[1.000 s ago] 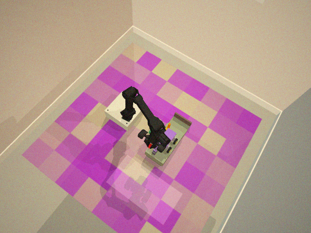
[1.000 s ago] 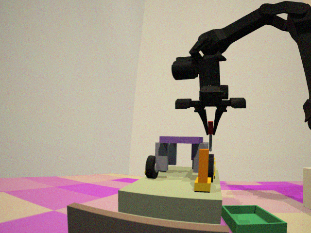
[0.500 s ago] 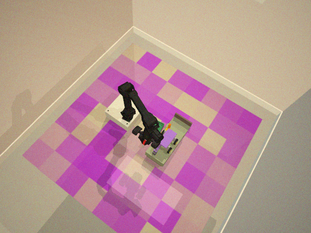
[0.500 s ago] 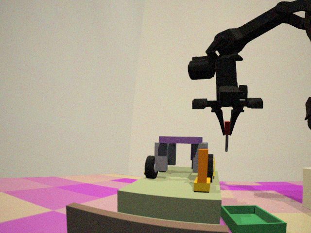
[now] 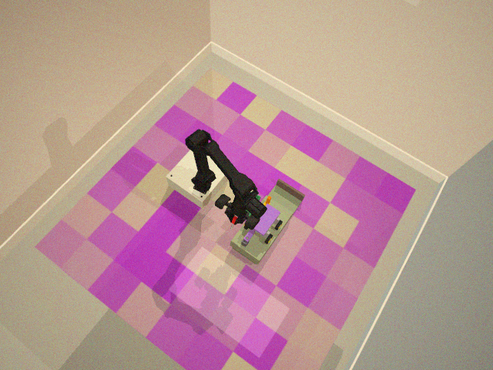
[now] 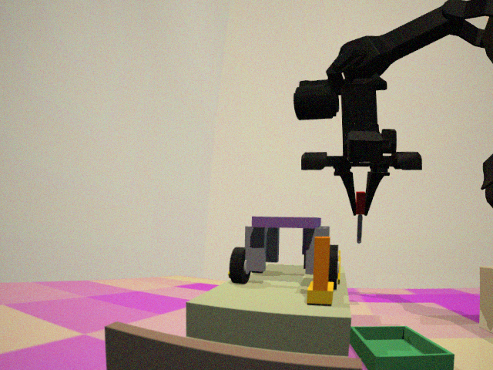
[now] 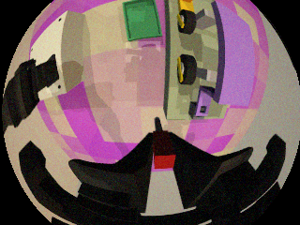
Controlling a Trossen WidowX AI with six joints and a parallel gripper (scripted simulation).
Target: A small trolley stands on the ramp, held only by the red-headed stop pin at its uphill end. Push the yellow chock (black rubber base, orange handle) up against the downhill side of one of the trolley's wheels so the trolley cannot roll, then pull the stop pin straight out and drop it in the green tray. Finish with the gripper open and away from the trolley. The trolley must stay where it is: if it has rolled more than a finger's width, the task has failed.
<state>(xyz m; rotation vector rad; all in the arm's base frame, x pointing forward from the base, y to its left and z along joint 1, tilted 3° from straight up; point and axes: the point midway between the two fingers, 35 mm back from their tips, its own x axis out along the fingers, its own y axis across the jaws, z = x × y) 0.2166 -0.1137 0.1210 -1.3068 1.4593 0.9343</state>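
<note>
Now: the green tray 17 cm to the left of my gripper tip and 18 cm below it. Round my gripper tip: pale green ramp: 11 cm ahead, 8 cm to the left, 13 cm below; then red-headed stop pin: right at my gripper tip; then trolley: 11 cm ahead, 8 cm to the left, 6 cm below.
</note>
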